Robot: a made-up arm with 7 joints.
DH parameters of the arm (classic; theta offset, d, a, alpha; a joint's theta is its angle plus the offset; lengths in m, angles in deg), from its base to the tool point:
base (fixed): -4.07 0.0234 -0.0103 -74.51
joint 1: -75.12 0.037 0.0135 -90
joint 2: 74 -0.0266 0.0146 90
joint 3: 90 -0.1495 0.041 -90
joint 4: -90 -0.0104 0.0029 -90
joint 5: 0 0.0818 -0.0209 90
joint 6: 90 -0.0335 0.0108 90
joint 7: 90 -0.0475 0.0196 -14.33
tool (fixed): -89.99 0.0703 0 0
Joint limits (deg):
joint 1: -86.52..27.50
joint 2: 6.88..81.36
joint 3: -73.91..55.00
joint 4: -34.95..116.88
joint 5: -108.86..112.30
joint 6: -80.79..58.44
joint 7: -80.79..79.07
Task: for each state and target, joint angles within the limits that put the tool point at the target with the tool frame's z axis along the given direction. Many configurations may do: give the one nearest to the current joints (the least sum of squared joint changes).
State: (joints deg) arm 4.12 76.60 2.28 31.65 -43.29 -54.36 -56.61
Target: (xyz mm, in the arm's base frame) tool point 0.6 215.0 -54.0 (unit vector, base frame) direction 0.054 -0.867 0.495
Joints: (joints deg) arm 23.44 81.24 -7.62 32.55 -5.66 -44.29 -44.23
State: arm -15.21 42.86 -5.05 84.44 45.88 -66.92 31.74
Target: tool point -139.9 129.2 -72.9 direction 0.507 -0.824 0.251
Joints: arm 24.23 39.13 -9.79 95.98 43.39 -60.77 39.84
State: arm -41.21 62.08 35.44 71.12 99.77 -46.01 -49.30
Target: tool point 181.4 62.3 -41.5 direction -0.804 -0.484 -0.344
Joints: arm -63.25 29.69 -4.57 45.41 112.30 -48.98 -46.93
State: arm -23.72 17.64 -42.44 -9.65 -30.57 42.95 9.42
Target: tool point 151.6 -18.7 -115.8 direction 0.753 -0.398 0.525
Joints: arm -49.49 22.34 -35.49 35.31 -32.21 58.44 -10.54
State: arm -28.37 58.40 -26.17 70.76 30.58 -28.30 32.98
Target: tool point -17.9 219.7 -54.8 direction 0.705 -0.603 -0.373
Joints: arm -10.73 75.07 -8.62 100.55 16.46 -24.86 29.60
